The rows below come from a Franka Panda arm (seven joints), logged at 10 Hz.
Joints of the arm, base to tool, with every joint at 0 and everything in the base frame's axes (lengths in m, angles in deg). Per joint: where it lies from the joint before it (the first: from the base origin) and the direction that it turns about. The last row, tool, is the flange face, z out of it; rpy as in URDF.
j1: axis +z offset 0 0 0.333
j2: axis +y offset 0 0 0
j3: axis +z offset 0 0 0.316
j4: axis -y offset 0.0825 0 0
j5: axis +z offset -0.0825 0 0.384
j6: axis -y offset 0 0 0
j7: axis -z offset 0.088 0 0
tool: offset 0 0 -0.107 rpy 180 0 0
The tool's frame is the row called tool.
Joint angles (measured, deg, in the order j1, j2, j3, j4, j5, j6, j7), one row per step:
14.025 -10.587 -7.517 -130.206 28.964 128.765 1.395
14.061 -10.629 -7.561 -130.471 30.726 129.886 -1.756
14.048 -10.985 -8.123 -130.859 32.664 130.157 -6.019
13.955 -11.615 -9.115 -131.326 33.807 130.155 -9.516
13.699 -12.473 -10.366 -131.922 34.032 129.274 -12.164
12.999 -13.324 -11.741 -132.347 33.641 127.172 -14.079
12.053 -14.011 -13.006 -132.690 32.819 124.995 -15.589
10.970 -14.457 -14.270 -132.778 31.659 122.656 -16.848
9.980 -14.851 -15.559 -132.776 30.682 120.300 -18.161
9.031 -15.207 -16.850 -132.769 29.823 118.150 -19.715
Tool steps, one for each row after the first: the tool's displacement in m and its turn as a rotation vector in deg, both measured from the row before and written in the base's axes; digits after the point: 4 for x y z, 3 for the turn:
0.0008 -0.0006 0.0002 0.810 -1.915 1.413
-0.0009 -0.0050 0.0006 0.984 -1.867 2.079
-0.0017 -0.0096 0.0016 0.595 -1.614 1.397
-0.0038 -0.0125 0.0008 0.261 -0.688 1.148
-0.0051 -0.0159 0.0002 0.260 0.442 0.896
-0.0053 -0.0167 -0.0008 0.013 0.744 0.664
-0.0049 -0.0176 -0.0011 -0.165 0.988 0.541
-0.0052 -0.0168 -0.0007 0.063 0.953 0.558
-0.0055 -0.0164 -0.0007 0.140 0.701 0.634

